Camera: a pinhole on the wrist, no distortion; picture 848 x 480 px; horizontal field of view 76.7 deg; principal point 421.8 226.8 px. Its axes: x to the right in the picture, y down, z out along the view. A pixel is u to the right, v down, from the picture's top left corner.
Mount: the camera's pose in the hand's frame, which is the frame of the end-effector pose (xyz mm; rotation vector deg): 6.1 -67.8 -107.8 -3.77 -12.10 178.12
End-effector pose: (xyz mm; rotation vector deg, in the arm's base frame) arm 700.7 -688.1 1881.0 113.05 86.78 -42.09
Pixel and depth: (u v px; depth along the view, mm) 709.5 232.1 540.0
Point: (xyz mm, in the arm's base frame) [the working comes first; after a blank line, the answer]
In the camera's frame: 289.9 5.3 540.0

460.2 -1156.5 1792.8
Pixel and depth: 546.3 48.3 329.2
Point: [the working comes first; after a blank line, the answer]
In the camera's frame: 76.5 -109.6 329.2

659.4 -905.0 1776.7
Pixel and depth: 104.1 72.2 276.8
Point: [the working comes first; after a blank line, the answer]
In the camera's frame: -164.1 -79.9 276.8

688.6 -702.6 1636.5
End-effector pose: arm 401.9 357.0 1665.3 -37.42 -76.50 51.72
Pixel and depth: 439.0 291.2 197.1
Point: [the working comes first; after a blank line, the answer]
In the camera's frame: 6.3 23.7 197.1

340.0 279.8 1771.0
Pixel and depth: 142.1 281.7 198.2
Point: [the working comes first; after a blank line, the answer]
In the camera's frame: -103.4 20.3 198.2

333.8 372.4 1829.8
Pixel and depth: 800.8 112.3 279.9
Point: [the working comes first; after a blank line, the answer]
In the camera's frame: 197.9 -59.8 279.9

242.8 147.8 1617.1
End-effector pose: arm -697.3 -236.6 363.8 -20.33 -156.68 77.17
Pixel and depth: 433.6 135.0 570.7
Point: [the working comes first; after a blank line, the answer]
In the camera's frame: 12.6 -97.8 570.7

-755.2 -634.6 114.5
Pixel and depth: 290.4 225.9 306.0
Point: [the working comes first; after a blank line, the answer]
In the camera's frame: -75.0 -0.5 306.0

-815.1 -438.8 327.2
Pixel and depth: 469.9 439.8 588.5
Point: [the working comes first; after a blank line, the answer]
In the camera's frame: 52.8 233.9 588.5

-760.8 -817.8 394.4
